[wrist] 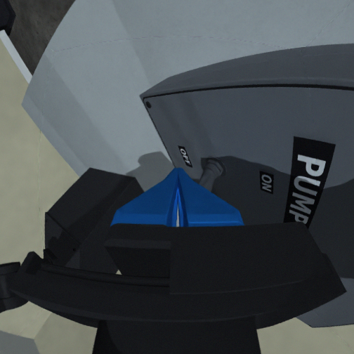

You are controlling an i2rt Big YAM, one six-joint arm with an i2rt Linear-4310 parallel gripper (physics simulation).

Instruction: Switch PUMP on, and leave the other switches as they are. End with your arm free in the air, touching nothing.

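Observation:
The PUMP switch [213, 170] is a small grey toggle on a dark grey panel [225, 120]. Its lever leans down toward my fingers, and its tip is partly hidden behind them. The OFF label [184, 156] is to its left and the ON label [266, 182] to its right. The PUMP label [310, 175] is farther right, its lower end hidden by my gripper. My gripper [177, 174] is shut and empty, its blue fingertips close beside the lever on the OFF side. I cannot tell whether they touch it.
The panel's raised edge [250, 70] runs across the upper right, with a small screw [148, 104] at its corner. A pale grey round surface [100, 90] lies beyond the panel. A beige surface [17, 135] shows at the left. The other switches do not show in this view.

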